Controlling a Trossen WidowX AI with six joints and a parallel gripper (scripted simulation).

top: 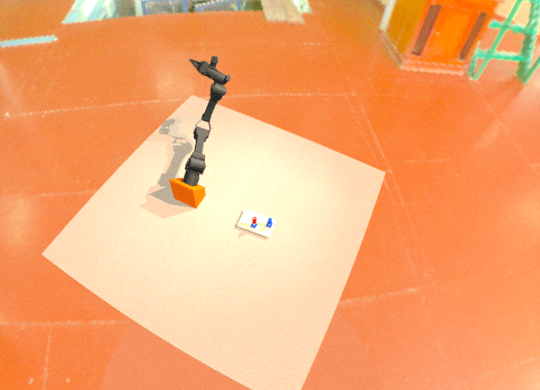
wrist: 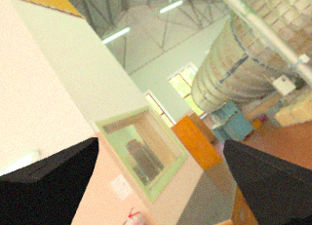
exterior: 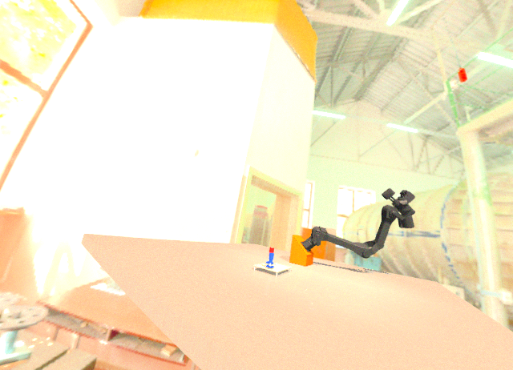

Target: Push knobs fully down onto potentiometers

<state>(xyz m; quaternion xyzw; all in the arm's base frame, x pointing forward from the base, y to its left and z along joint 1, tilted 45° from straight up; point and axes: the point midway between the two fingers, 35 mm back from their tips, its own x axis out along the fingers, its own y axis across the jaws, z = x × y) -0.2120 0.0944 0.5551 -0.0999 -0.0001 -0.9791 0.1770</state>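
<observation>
Now: gripper tip 590 mm short of the red knob, 500 mm to the left of it and 370 mm above it. Also, from my gripper tip: blue knob 650 mm ahead, 470 mm to the right, 390 mm below.
</observation>
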